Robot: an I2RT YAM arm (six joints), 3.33 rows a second.
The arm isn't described. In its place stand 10 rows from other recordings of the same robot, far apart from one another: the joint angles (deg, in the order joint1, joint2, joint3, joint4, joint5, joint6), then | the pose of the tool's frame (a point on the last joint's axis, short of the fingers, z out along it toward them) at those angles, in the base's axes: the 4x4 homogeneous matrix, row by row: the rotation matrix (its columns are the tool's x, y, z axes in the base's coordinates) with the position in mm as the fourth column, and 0 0 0 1 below.
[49.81 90.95 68.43 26.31 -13.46 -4.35] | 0.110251 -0.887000 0.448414 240.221; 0.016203 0.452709 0.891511 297.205; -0.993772 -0.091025 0.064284 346.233; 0 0 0 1
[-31.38 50.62 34.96 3.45 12.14 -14.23] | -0.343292 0.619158 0.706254 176.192; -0.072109 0.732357 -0.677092 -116.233; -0.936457 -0.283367 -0.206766 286.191; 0 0 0 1
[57.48 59.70 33.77 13.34 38.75 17.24] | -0.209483 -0.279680 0.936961 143.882; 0.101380 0.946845 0.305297 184.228; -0.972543 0.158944 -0.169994 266.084; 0 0 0 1
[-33.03 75.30 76.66 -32.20 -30.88 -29.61] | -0.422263 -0.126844 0.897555 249.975; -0.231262 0.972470 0.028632 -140.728; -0.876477 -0.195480 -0.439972 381.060; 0 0 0 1
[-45.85 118.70 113.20 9.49 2.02 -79.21] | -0.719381 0.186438 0.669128 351.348; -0.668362 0.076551 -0.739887 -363.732; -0.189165 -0.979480 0.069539 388.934; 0 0 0 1
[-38.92 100.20 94.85 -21.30 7.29 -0.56] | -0.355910 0.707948 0.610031 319.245; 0.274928 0.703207 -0.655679 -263.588; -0.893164 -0.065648 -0.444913 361.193; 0 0 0 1
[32.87 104.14 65.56 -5.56 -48.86 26.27] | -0.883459 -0.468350 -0.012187 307.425; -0.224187 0.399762 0.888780 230.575; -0.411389 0.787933 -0.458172 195.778; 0 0 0 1
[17.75 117.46 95.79 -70.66 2.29 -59.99] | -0.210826 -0.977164 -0.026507 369.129; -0.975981 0.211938 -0.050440 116.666; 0.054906 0.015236 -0.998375 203.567; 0 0 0 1
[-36.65 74.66 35.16 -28.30 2.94 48.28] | -0.037775 0.961520 0.272125 174.425; 0.957217 0.113000 -0.266396 -132.052; -0.286895 0.250420 -0.924652 157.123; 0 0 0 1
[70.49 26.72 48.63 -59.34 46.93 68.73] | -0.492930 0.025935 0.869682 46.947; 0.514254 0.814961 0.267173 54.631; -0.701828 0.578935 -0.415056 319.540; 0 0 0 1
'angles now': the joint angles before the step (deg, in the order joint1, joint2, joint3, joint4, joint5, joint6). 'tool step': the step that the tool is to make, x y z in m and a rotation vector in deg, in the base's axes. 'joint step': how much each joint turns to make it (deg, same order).
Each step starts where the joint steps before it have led.
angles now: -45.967, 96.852, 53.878, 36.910, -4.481, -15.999
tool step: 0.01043, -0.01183, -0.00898, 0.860, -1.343, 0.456
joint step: -0.175, 4.307, 2.543, 2.203, -0.787, 1.497
